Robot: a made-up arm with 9 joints. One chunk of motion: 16 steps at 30 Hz.
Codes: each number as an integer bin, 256 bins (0 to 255) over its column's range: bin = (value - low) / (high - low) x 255, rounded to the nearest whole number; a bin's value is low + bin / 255 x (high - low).
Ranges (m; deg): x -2.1..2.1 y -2.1..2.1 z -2.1..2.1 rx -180..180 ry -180..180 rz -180..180
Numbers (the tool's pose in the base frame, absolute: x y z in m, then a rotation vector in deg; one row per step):
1: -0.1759 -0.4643 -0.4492 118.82 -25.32 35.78
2: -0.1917 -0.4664 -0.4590 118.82 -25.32 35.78
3: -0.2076 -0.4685 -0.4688 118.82 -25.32 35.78
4: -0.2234 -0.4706 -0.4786 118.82 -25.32 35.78
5: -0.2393 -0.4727 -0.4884 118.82 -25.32 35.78
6: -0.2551 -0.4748 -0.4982 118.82 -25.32 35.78
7: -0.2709 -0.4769 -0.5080 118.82 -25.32 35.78
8: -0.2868 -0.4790 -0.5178 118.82 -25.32 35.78
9: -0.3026 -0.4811 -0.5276 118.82 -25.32 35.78
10: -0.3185 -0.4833 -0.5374 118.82 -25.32 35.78
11: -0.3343 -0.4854 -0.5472 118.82 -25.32 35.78
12: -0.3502 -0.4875 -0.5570 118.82 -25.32 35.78
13: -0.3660 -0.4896 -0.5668 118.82 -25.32 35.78
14: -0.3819 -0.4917 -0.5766 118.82 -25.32 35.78
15: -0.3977 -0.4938 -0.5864 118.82 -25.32 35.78
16: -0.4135 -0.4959 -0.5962 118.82 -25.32 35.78
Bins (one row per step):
1: 117 99 100 212 110 153
2: 116 99 100 212 110 153
3: 115 99 99 212 110 153
4: 114 99 98 212 110 153
5: 113 99 98 212 110 153
6: 112 99 97 212 110 153
7: 111 99 97 212 110 153
8: 110 98 96 212 110 153
9: 109 98 95 212 110 153
10: 108 98 95 212 110 153
11: 107 98 94 212 110 153
12: 106 98 94 212 110 153
13: 105 98 93 212 110 153
14: 104 98 92 212 110 153
15: 103 98 92 212 110 153
16: 102 97 91 212 110 153

